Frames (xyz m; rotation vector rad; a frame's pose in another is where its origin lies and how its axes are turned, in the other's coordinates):
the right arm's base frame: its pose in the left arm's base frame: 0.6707 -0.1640 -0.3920 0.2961 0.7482 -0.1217
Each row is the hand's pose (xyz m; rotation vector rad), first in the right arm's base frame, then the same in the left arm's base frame.
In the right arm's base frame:
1: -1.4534 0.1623 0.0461 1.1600 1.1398 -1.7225
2: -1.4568 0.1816 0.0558 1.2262 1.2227 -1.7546
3: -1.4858 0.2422 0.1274 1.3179 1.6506 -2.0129
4: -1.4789 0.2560 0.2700 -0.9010 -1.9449 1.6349
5: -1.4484 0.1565 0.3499 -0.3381 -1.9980 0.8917
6: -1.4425 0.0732 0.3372 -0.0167 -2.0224 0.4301
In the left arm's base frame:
1: -0.3230 -0.0181 0.6720 0.7547 1.8455 -2.2202
2: -0.3150 -0.0027 0.6853 0.8094 1.9127 -2.2842
3: -0.2766 0.0331 0.7683 -0.5907 -1.7517 2.0010
4: -0.1757 0.0023 0.8656 -0.2232 -1.5008 1.3006
5: -0.1227 -0.1170 0.8781 0.0488 -1.3621 0.5205
6: -0.1445 -0.1924 0.8468 0.1780 -1.3169 0.0331

